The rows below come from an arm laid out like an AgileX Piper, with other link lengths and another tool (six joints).
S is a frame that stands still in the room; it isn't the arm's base.
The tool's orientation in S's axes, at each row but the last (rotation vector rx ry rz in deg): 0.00 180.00 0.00; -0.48 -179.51 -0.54; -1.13 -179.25 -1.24; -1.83 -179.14 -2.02; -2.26 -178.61 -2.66; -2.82 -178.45 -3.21
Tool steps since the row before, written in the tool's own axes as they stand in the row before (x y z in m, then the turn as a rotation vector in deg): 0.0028 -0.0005 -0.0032 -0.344 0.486 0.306; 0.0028 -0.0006 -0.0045 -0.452 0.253 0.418; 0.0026 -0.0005 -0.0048 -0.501 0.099 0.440; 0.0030 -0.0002 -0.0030 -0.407 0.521 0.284; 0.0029 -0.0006 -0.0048 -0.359 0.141 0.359; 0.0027 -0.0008 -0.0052 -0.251 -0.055 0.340
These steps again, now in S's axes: -0.0028 -0.0005 0.0032 0.344 0.486 -0.306; -0.0028 -0.0006 0.0045 0.450 0.253 -0.420; -0.0025 -0.0005 0.0048 0.497 0.099 -0.445; -0.0030 -0.0002 0.0030 0.414 0.519 -0.278; -0.0028 -0.0007 0.0048 0.354 0.143 -0.363; -0.0026 -0.0009 0.0052 0.240 -0.050 -0.348
